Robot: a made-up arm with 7 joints.
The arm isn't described. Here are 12 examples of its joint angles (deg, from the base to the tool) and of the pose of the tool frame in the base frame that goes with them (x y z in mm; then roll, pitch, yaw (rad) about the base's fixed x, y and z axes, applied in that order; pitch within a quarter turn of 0, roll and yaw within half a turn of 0).
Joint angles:
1: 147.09 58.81 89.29 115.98 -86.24 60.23 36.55
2: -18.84 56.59 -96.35 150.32 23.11 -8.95 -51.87
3: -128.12 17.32 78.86 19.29 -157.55 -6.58 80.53
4: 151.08 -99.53 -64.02 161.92 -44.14 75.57 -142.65
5: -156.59 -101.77 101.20 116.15 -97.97 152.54 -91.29
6: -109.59 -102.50 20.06 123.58 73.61 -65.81 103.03
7: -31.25 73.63 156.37 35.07 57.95 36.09 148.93
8: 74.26 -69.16 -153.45 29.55 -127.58 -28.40 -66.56
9: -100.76 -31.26 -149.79 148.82 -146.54 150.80 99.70
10: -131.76 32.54 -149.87 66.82 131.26 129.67 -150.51
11: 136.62 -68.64 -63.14 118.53 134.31 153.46 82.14
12: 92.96 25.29 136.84 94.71 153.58 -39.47 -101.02
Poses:
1: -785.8 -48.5 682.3 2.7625 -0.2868 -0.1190
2: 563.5 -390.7 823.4 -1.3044 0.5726 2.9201
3: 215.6 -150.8 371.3 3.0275 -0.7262 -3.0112
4: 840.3 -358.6 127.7 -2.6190 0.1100 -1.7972
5: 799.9 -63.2 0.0 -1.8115 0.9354 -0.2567
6: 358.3 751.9 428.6 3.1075 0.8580 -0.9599
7: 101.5 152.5 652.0 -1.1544 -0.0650 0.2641
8: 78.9 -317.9 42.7 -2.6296 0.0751 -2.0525
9: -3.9 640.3 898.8 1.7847 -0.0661 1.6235
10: -116.3 281.5 799.3 -1.9710 0.4799 0.9712
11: 625.3 -214.2 695.5 1.8637 -0.0433 0.2698
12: -365.8 -174.4 903.3 1.6131 -0.2849 0.2112
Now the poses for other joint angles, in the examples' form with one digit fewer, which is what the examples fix.
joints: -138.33 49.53 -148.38 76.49 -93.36 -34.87 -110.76
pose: -286 174 894 0.651 -0.228 -1.566
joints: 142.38 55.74 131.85 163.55 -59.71 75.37 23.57
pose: -639 315 864 1.678 -0.107 0.206
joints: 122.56 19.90 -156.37 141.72 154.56 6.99 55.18
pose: 101 40 1162 -0.136 0.805 -2.936
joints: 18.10 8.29 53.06 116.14 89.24 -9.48 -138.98
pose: 182 467 918 -2.780 0.785 -1.938
